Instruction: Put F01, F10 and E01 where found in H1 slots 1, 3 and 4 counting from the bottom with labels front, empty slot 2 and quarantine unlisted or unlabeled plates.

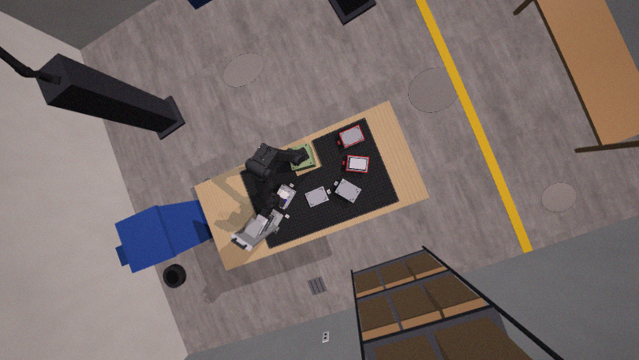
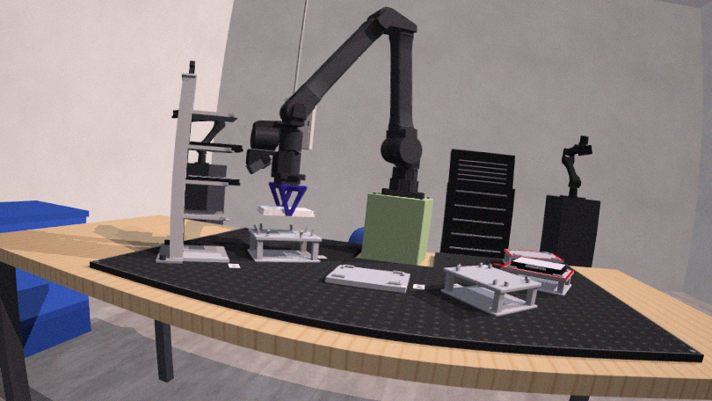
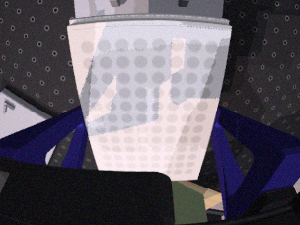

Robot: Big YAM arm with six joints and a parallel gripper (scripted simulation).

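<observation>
Right now the regrip nest RG is 60 mm below my hand. From my hand the other things lie so: white well plate: right at my hand; RG label: 120 mm below, 90 mm to the left, 50 mm behind; H1 tag: 150 mm ahead, 120 mm below, 70 mm to the right.
</observation>
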